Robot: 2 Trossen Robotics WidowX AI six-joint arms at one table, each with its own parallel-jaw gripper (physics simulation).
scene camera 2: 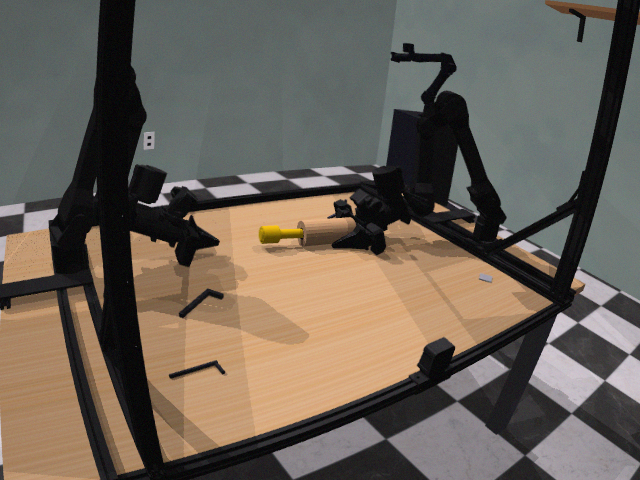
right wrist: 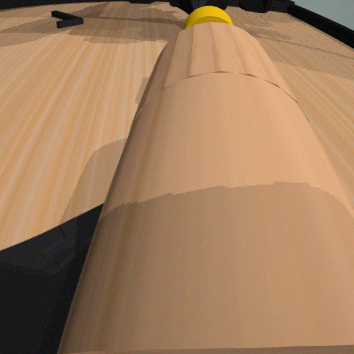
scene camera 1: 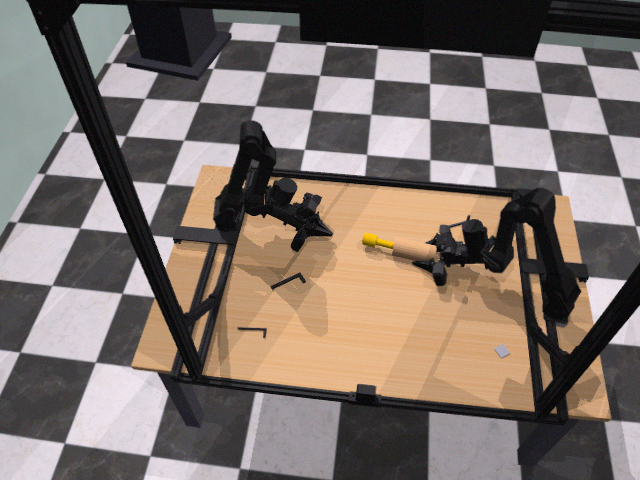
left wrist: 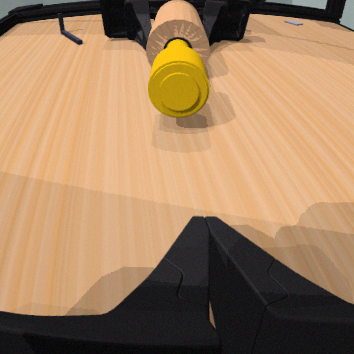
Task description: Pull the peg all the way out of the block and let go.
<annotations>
A wooden cylinder block shows in scene camera 2, in the right wrist view, in scene camera 1 (404, 248) and in the left wrist view (165, 28). One and the same spot on the wooden cylinder block: (scene camera 2: 321, 231) is (right wrist: 149, 79).
</annotations>
